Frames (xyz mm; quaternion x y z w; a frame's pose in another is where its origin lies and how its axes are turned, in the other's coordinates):
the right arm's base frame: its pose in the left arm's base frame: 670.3 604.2 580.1 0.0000 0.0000 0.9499 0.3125
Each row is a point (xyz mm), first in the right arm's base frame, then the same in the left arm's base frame.
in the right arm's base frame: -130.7 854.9 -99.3
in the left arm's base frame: 267.9 -161.3 480.8
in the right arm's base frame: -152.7 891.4 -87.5
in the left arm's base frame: 263.9 -203.8 492.6
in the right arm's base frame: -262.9 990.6 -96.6
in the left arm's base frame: 293.7 -349.0 483.5
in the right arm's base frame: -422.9 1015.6 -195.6
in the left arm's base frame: 407.6 -464.1 384.5
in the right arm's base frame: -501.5 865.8 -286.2
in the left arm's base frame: 559.8 -390.2 293.9
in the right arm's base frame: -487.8 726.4 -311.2
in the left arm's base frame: 631.6 -269.9 268.9
